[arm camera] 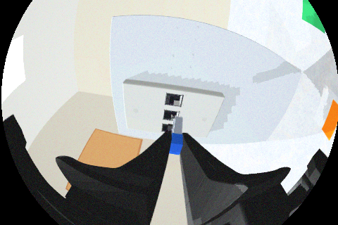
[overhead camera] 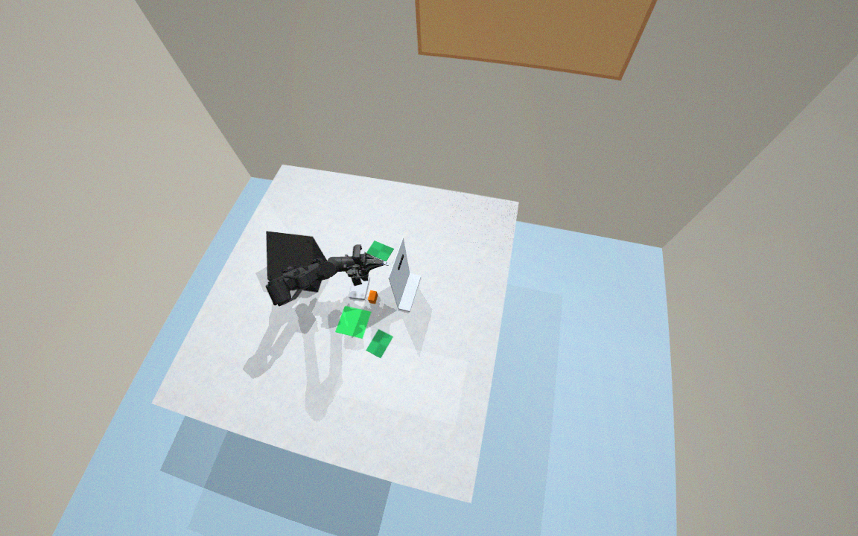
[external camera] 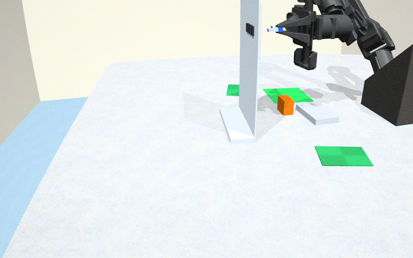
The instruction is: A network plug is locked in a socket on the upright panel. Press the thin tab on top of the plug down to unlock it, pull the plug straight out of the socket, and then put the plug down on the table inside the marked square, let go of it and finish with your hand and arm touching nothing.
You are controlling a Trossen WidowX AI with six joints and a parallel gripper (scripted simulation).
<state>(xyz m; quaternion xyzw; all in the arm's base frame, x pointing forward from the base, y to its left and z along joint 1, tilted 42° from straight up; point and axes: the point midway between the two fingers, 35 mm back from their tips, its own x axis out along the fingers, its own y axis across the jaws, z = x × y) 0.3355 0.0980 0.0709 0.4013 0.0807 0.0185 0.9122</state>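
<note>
My gripper tip is 9 cm above the grey panel and 7 cm short of it. Round my gripper tip: flat grey block (22 cm below, 14 cm behind, 2 cm to the right); then network plug (right at my gripper tip); then orange block (20 cm below, 7 cm behind, 6 cm to the right).
</note>
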